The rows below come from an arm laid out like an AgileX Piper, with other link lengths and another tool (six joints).
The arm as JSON. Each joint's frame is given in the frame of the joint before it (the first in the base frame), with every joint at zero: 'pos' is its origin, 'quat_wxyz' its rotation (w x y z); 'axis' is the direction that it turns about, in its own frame. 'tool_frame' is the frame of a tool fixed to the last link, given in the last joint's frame.
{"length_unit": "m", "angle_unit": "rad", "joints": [
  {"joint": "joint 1", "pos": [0.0, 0.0, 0.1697], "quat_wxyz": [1.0, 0.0, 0.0, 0.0], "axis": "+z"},
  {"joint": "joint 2", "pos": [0.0, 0.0, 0.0], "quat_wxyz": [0.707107, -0.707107, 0.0, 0.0], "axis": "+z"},
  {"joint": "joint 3", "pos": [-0.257, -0.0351, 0.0], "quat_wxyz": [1.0, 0.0, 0.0, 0.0], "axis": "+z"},
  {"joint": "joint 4", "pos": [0.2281, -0.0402, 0.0], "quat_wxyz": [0.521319, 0.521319, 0.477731, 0.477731], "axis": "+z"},
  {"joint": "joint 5", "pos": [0.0, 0.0, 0.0], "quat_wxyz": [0.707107, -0.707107, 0.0, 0.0], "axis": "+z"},
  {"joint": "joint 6", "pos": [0.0, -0.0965, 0.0], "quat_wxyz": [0.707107, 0.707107, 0.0, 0.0], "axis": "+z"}
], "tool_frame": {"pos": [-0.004, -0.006, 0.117], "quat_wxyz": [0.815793, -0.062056, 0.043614, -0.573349]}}
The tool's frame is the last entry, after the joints.
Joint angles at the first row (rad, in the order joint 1, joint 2, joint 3, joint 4, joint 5, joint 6):
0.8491, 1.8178, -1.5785, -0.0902, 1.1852, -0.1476
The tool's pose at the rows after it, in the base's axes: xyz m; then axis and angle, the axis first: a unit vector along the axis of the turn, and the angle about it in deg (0 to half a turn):
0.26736 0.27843 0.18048 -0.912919 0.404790 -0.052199 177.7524
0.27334 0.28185 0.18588 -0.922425 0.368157 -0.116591 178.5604
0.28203 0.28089 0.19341 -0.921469 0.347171 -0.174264 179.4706
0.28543 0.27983 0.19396 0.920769 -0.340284 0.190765 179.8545
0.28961 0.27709 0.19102 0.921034 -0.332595 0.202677 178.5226
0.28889 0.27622 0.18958 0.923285 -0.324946 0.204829 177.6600
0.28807 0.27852 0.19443 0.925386 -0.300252 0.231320 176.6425
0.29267 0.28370 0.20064 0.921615 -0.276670 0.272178 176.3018
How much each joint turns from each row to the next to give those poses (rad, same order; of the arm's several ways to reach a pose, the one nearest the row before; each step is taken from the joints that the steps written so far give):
0.0302, 0.0281, -0.0001, -0.0290, -0.0095, -0.0268
0.0604, 0.0023, 0.0001, -0.1377, -0.0140, 0.0171
0.0407, 0.0022, 0.0000, -0.1281, -0.0003, 0.0315
0.0084, 0.0060, 0.0000, -0.0376, 0.0018, 0.0053
0.0000, 0.0133, 0.0000, -0.0282, 0.0039, -0.0067
0.0031, 0.0040, -0.0001, -0.0048, 0.0080, -0.0135
0.0309, 0.0000, 0.0001, -0.0564, 0.0125, -0.0085
0.0342, 0.0090, -0.0001, -0.0904, -0.0041, 0.0153

